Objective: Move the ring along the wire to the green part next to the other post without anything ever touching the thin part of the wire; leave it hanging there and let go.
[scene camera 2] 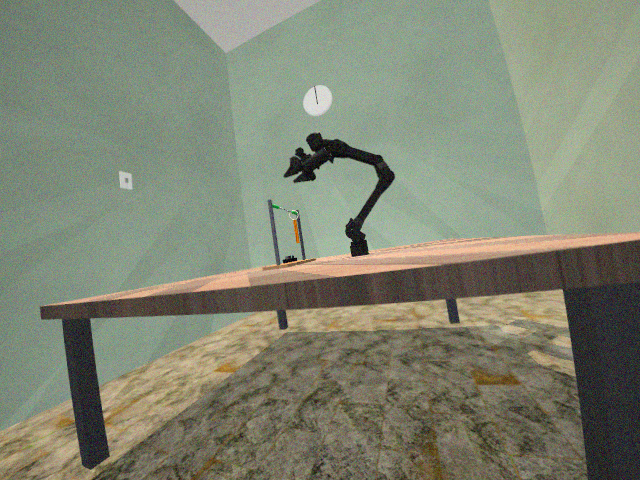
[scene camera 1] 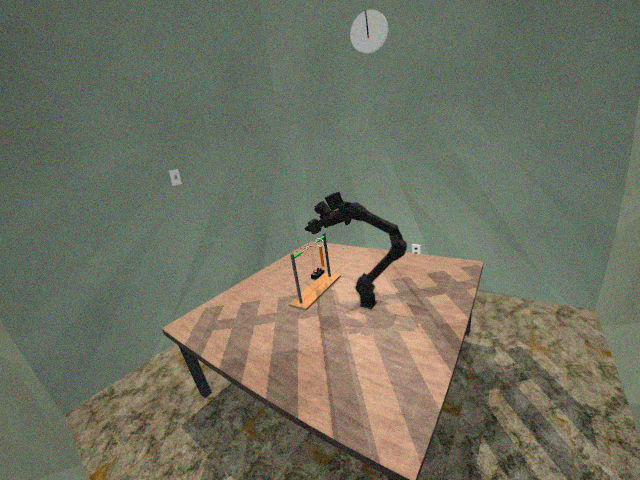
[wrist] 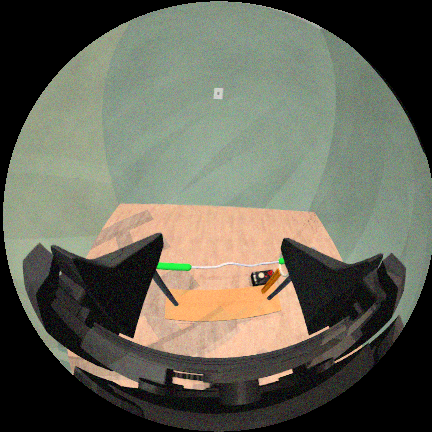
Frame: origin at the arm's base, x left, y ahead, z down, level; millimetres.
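Seen in the pictures: gripper, fingertip midpoint: (scene camera 2: 289,179) (wrist: 224,242); arm's base, link origin: (scene camera 2: 360,255) (scene camera 1: 368,304).
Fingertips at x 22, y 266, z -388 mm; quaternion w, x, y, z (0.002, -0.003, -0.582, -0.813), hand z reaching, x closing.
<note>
Offsets run from my fingertips to a thing's top centre. "pt": to the spot under its first point.
The pale ring @[pt dy +68, dx -125, dz +167 mm] (scene camera 2: 293,220) (wrist: 283,270) hangs around the green part @[pt dy +49, dx -131, dz +122 mm] (scene camera 1: 321,238) (scene camera 2: 295,212) at one post, its orange handle @[pt dy +62, dx -127, dz +223 mm] (scene camera 1: 321,256) (scene camera 2: 296,231) (wrist: 271,281) pointing down. In the wrist view my right finger partly hides the ring. The thin wavy wire @[pt dy +58, dx -23, dz +122 mm] (wrist: 230,264) runs from there to the other green part (scene camera 1: 298,254) (scene camera 2: 275,206) (wrist: 174,267), by the other post @[pt dy +42, dx +121, dz +238 mm] (scene camera 1: 296,279) (scene camera 2: 273,232) (wrist: 166,289). My gripper (scene camera 1: 311,227) (scene camera 2: 289,179) (wrist: 224,242) is open and empty, above the wire and apart from the ring and handle.
The posts stand on an orange-brown wooden base @[dy +57, dx -35, dz +377 mm] (scene camera 1: 313,293) (wrist: 222,302). A small black device @[dy +147, dx -174, dz +344 mm] (scene camera 1: 317,273) (scene camera 2: 290,259) (wrist: 261,278) with a red part sits behind the base in the wrist view. The ring's post @[dy +68, dx -185, dz +101 mm] (scene camera 1: 327,258) (scene camera 2: 301,237) (wrist: 278,289) stands close beside the handle.
</note>
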